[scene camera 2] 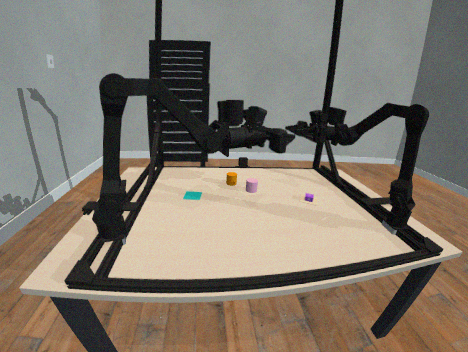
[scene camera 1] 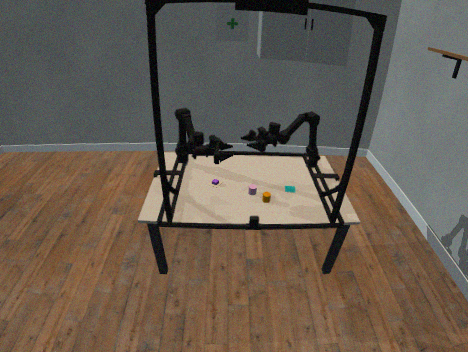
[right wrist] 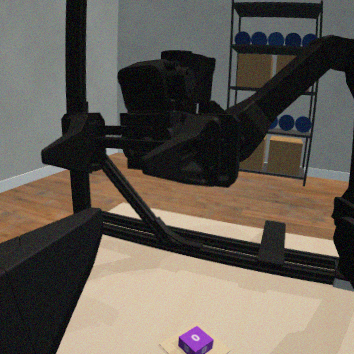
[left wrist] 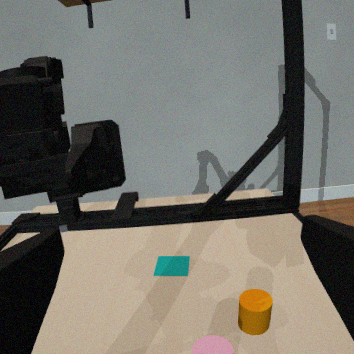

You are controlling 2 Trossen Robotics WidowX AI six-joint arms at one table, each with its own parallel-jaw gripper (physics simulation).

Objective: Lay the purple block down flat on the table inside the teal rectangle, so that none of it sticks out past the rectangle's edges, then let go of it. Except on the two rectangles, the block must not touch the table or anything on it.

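Pixels of known places: left gripper, fingertip midpoint: (scene camera 2: 290,129) (scene camera 1: 233,150) (right wrist: 86,160) (left wrist: 183,235); right gripper, fingertip midpoint: (scene camera 1: 243,141) (right wrist: 222,225); left arm's base, origin of the base link: (scene camera 2: 395,224) (scene camera 1: 182,160); right arm's base, origin of the base link: (scene camera 2: 112,233) (scene camera 1: 312,165) (left wrist: 70,218).
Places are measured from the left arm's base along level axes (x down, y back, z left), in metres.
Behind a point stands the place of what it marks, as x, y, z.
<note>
The purple block (scene camera 1: 215,182) {0.002, -0.258, -0.225} (scene camera 2: 309,197) {0.002, -0.261, -0.196} (right wrist: 196,340) {0.000, -0.259, -0.207} lies flat on a pale tan rectangle (right wrist: 170,346) {0.018, -0.270, -0.238}, at the left of the table in scene camera 1. The flat teal rectangle (scene camera 1: 290,189) {0.018, -0.716, -0.219} (scene camera 2: 193,195) {0.018, -0.711, -0.213} (left wrist: 172,266) {0.018, -0.709, -0.215} is bare, at the right of the table in scene camera 1. My left gripper (scene camera 1: 231,150) {-0.245, -0.360, -0.265} (scene camera 2: 292,129) {-0.245, -0.360, -0.265} (left wrist: 183,235) {-0.245, -0.360, -0.265} (right wrist: 86,160) {-0.245, -0.360, -0.265} is open and empty, well above the table and behind the block in scene camera 1. My right gripper (scene camera 1: 245,141) {-0.247, -0.412, -0.149} is open and empty, high above the table near the left one; one of its fingers shows in the right wrist view.
A pink cylinder (scene camera 1: 252,190) {-0.015, -0.482, -0.301} (scene camera 2: 252,185) {-0.014, -0.483, -0.256} (left wrist: 213,346) {-0.026, -0.488, -0.281} and an orange cylinder (scene camera 1: 266,197) {-0.019, -0.562, -0.363} (scene camera 2: 231,179) {-0.010, -0.565, -0.319} (left wrist: 255,312) {-0.023, -0.541, -0.337} stand between the block and the teal rectangle. The two grippers are close together in scene camera 1. A black frame (scene camera 1: 367,95) {-0.693, -0.922, -0.525} rises around the table.
</note>
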